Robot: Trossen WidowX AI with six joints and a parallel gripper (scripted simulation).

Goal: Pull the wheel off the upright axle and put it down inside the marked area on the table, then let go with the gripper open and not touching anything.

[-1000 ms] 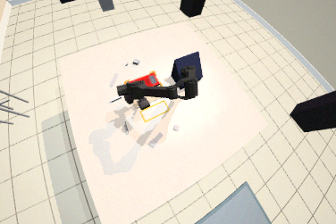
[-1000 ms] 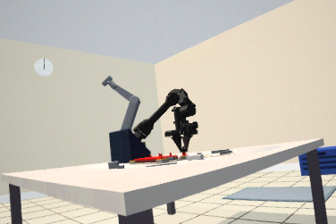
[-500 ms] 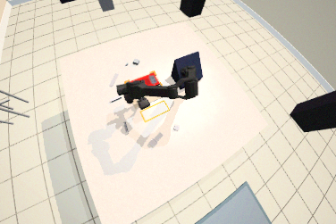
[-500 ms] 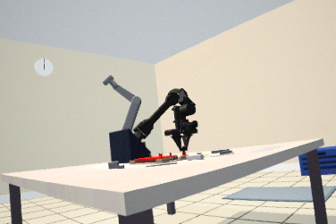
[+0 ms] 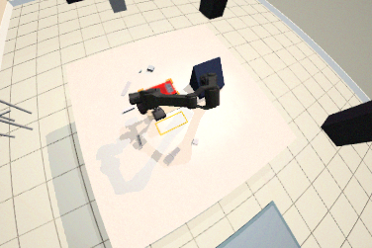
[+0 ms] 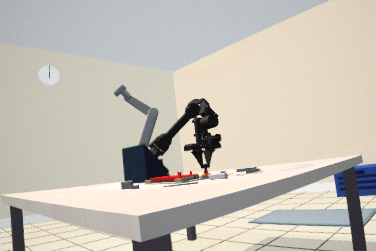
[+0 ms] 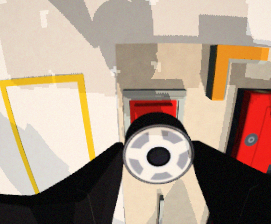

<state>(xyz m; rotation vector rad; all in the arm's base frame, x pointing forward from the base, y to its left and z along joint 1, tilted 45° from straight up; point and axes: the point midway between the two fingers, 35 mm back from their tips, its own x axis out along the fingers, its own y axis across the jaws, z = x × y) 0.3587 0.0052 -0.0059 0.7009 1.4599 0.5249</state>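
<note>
My gripper tip is 2 cm above the upright axle. From my gripper tip the other things lie so: dark wheel right at my gripper tip.
</note>
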